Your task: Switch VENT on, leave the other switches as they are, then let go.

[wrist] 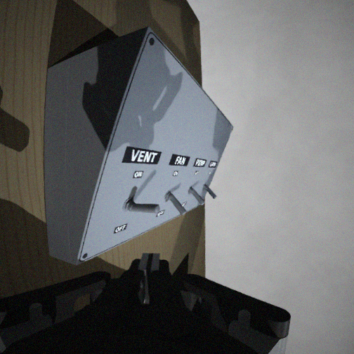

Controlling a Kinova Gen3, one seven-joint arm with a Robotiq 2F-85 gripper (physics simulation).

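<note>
The grey switch panel (165, 135) fills the middle of the wrist view, seen at a slant. The VENT switch (144, 206) is its nearest lever; it points right, tilted more toward its ON mark than the other levers. The FAN switch (176, 203), the PUMP switch (196, 195) and the far end switch (211, 192), whose label is too small to read surely, all slant down toward their OFF side. My gripper (150, 264) is shut and empty. Its tips show below the panel's lower edge, apart from the VENT lever.
The wooden board (22, 170) shows behind and left of the panel, with dark shadows on it. A pale grey surface (280, 150) lies to the right. The panel's side wall (70, 165) faces left.
</note>
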